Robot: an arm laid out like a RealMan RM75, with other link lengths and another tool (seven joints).
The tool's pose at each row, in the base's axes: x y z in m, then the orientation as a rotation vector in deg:
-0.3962 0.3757 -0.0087 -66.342 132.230 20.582
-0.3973 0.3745 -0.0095 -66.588 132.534 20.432
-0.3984 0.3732 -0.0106 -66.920 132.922 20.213
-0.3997 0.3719 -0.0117 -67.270 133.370 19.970
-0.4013 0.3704 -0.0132 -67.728 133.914 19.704
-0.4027 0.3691 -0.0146 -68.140 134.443 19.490
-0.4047 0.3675 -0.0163 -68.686 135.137 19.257
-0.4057 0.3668 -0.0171 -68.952 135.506 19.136
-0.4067 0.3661 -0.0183 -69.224 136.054 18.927
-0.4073 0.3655 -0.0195 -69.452 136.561 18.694
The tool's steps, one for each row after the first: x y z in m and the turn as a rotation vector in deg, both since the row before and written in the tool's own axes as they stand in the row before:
0.0018 0.0002 -0.0003 -0.051 0.386 -0.049
0.0020 0.0001 0.0000 -0.054 0.506 -0.078
0.0021 0.0003 -0.0001 -0.058 0.568 -0.068
0.0026 0.0004 0.0001 -0.103 0.698 -0.094
0.0023 0.0004 0.0002 -0.121 0.654 -0.063
0.0030 0.0007 0.0002 -0.194 0.850 -0.075
0.0014 0.0004 0.0001 -0.097 0.441 -0.025
0.0016 0.0004 0.0005 -0.084 0.610 0.030
0.0013 0.0001 0.0006 -0.045 0.563 0.034

